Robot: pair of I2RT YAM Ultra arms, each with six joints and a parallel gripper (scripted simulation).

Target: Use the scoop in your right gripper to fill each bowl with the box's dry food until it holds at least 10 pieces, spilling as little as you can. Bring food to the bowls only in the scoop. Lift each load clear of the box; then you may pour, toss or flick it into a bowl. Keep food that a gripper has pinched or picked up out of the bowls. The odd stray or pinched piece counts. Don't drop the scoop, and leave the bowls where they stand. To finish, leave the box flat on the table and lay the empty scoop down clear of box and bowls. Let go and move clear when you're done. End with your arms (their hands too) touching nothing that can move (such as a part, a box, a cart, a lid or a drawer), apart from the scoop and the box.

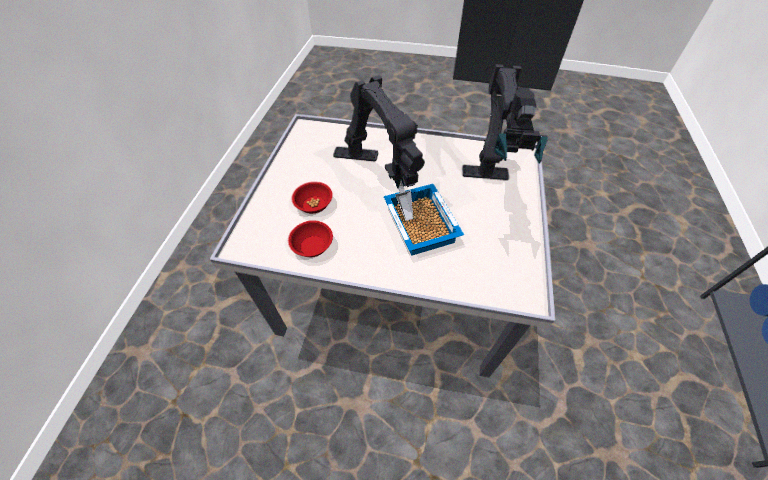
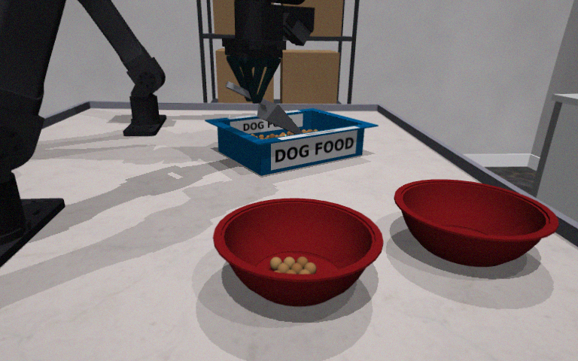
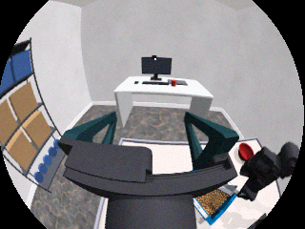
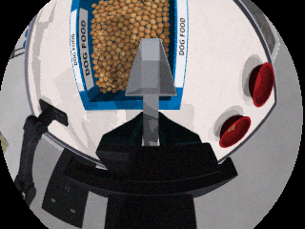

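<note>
Right now the blue dog food box is 100 mm to the left of my right hand, 80 mm below it and 70 mm ahead of it. From my right hand the other things lie so: grey scoop: 30 mm below, 30 mm ahead, 20 mm to the left.
</note>
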